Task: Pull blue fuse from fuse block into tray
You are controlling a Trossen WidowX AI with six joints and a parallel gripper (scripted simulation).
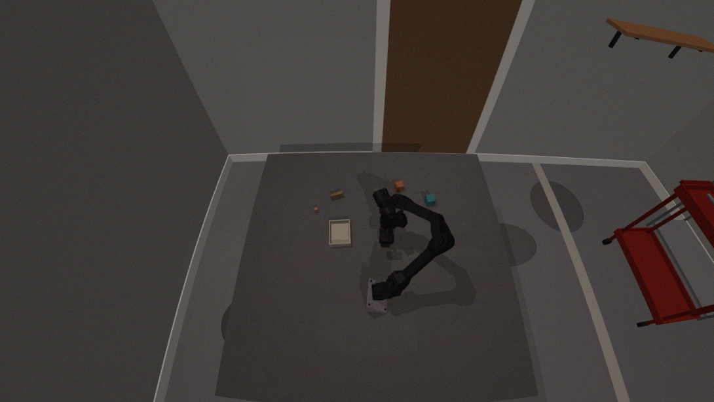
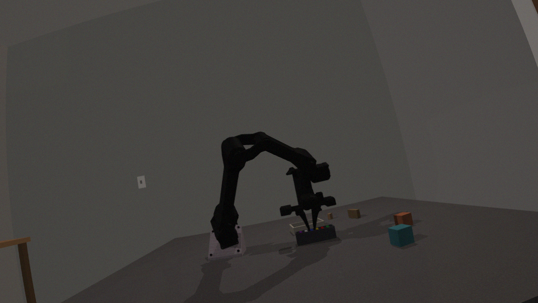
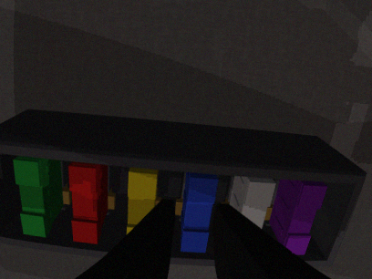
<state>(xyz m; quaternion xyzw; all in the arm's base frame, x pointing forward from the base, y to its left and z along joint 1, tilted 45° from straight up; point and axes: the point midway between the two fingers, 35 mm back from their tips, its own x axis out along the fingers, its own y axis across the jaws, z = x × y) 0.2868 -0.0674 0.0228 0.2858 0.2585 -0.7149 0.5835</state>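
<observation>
Now: the beige tray 21 cm to the left of my gripper tip, 3 cm below it and 2 cm ahead of it. The rest, counted from my gripper tip: orange cube: 28 cm ahead, 11 cm to the right, 2 cm below; blue fuse: 1 cm below; teal cube: 26 cm to the right, 18 cm ahead, 1 cm below.
</observation>
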